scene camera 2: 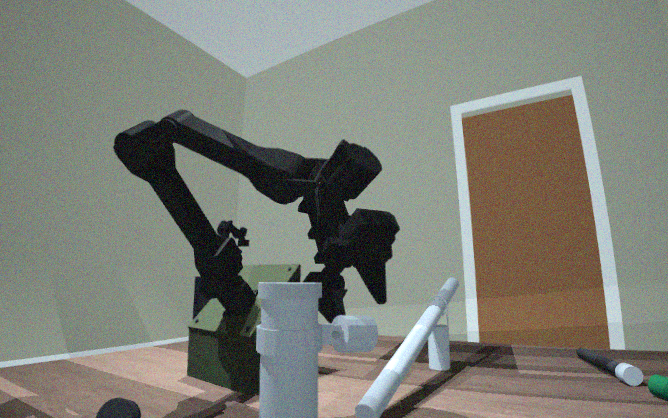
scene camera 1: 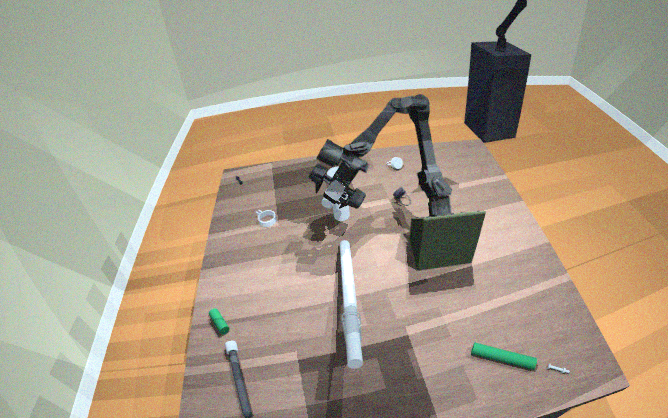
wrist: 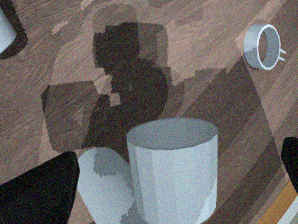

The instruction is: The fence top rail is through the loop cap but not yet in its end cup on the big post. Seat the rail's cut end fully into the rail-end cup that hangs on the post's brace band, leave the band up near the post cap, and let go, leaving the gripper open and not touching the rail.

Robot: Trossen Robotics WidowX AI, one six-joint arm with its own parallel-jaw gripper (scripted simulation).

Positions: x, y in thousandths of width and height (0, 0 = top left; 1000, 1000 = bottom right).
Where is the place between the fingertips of the gripper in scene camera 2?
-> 543, 769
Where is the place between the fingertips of the gripper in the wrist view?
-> At 622, 699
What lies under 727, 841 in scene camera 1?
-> A long green cylinder.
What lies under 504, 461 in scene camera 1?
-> The gripper.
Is the gripper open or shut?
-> Open.
